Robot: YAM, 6 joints.
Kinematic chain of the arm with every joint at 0, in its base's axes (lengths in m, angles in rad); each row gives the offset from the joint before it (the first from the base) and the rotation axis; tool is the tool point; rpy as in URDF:
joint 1: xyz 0 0 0.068 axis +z
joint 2: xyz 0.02 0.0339 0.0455 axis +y
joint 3: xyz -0.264 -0.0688 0 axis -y
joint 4: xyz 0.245 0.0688 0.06 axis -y
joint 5: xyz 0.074 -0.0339 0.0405 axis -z
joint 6: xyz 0.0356 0 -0.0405 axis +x
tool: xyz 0 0 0 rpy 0 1.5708 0
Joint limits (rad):
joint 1: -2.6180..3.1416
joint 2: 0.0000..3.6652
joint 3: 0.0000..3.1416
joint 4: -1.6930..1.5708
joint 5: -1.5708..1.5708
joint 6: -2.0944..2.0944
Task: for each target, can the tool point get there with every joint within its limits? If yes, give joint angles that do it. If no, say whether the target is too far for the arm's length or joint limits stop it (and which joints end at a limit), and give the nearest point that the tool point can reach.
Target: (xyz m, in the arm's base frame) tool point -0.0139 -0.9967 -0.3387
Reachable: no: too far | nearest point -0.0082 -0.5879 -0.1494 | short by 0.451 m
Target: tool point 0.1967 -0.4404 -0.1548
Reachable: yes | joints -1.0934 3.1740 2.2284 -0.5667 0.8910 -0.4568
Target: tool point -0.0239 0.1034 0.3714
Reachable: yes | joints 1.4725 0.5084 0.6604 0.2479 -1.2633 -0.2457
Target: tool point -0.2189 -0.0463 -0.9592
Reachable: no: too far | nearest point -0.2372 -0.0027 -0.3801 | short by 0.581 m
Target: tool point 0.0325 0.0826 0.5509
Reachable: yes | joints 0.8306 0.8293 1.3995 0.1572 -1.0998 -1.3090
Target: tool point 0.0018 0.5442 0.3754
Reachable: yes | joints -1.5675 0.3183 2.7361 0.1215 -0.1006 0.2940
